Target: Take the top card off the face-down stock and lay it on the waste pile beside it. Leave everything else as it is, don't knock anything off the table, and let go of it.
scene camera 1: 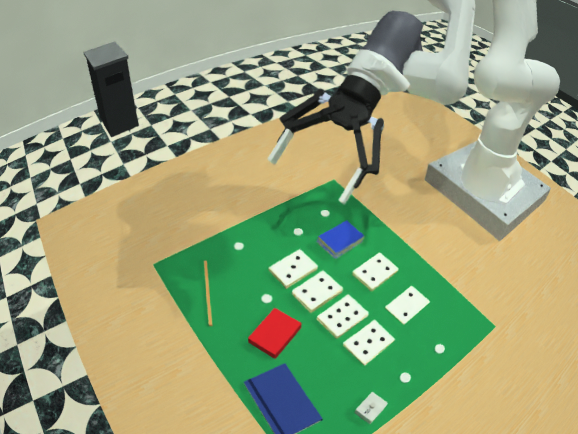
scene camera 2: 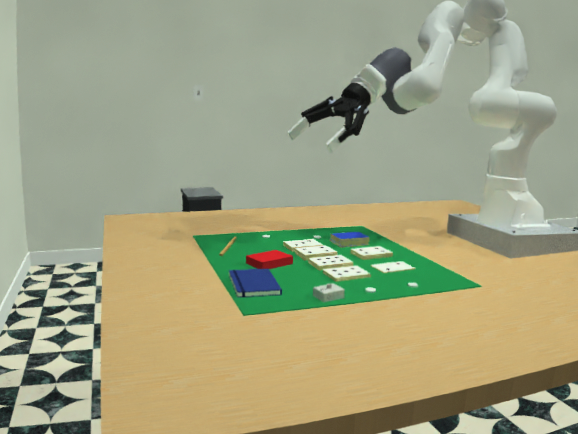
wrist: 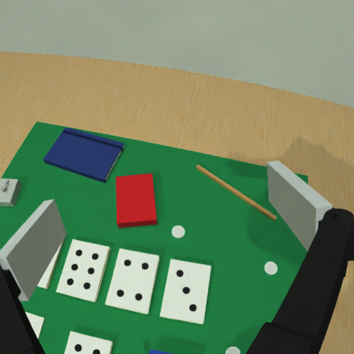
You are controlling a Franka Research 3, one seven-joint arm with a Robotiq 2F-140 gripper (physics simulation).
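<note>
The face-down stock, a thick deck with a blue top, lies near the mat's back corner; a sliver of blue shows at the wrist view's bottom edge. In its row lie a thick face-up four-dot pile, right beside it, and a thinner two-dot card. A three-dot pile also lies near the stock, at the end of another row. My gripper is wide open and empty, tilted, high above the mat's back part.
More face-up piles continue the second row. A red box, dark blue notebook, wooden stick, small grey box and several white discs lie on the green mat.
</note>
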